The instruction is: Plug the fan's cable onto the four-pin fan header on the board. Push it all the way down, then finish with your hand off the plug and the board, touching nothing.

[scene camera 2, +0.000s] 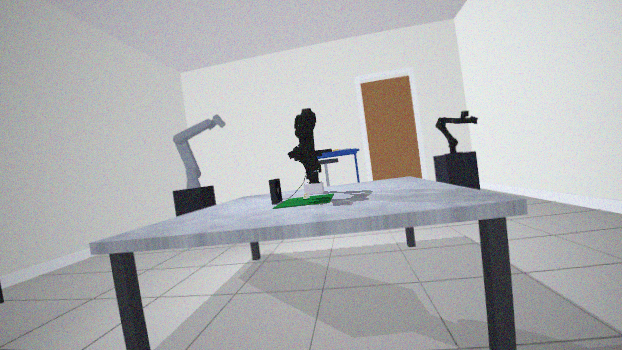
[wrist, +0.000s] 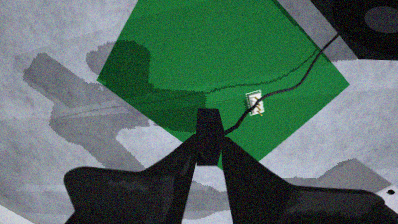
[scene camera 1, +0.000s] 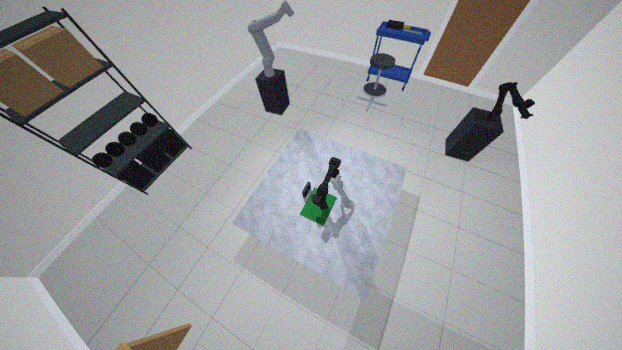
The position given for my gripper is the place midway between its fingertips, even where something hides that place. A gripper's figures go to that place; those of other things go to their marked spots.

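Black fan plug [wrist: 208, 120], 11 cm from the lens. My gripper [wrist: 210, 140], 11 cm from the lens.
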